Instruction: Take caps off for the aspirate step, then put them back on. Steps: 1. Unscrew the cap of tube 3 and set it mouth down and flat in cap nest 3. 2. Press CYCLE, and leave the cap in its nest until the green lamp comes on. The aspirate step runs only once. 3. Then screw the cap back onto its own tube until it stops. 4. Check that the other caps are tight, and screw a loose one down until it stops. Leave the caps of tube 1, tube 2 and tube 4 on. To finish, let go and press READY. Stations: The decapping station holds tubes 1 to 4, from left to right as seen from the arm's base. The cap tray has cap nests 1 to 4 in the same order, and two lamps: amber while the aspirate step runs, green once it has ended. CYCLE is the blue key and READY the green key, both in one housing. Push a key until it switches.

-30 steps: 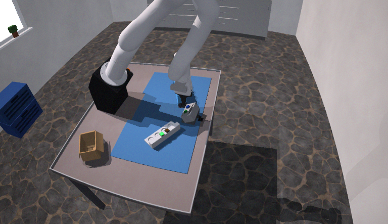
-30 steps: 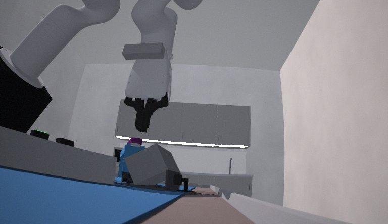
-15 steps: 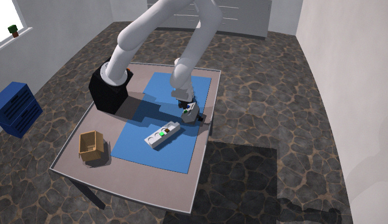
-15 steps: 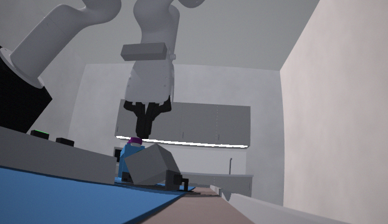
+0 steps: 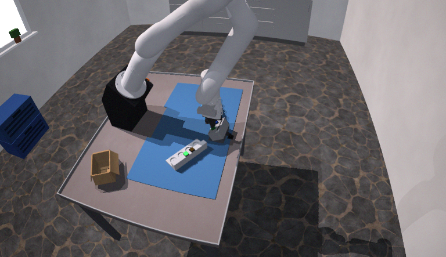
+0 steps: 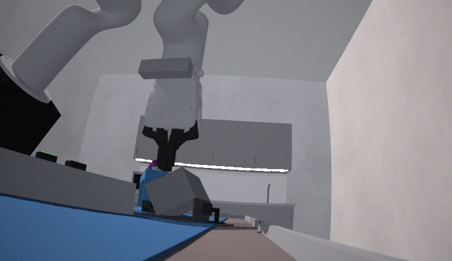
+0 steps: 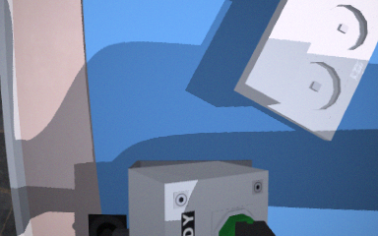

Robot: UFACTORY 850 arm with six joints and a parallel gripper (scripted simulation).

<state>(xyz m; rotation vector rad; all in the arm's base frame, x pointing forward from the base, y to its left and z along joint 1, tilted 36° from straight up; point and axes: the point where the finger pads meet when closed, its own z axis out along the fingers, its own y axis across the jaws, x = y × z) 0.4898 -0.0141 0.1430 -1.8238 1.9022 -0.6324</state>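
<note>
Right now the green key is 3 cm below my hand. The rest, counted from my hand: grey key housing: 2 cm ahead, 2 cm to the left, 5 cm below; blue key: 4 cm to the left, 3 cm below; magenta cap: 9 cm behind, 19 cm to the left, 1 cm above.
</note>
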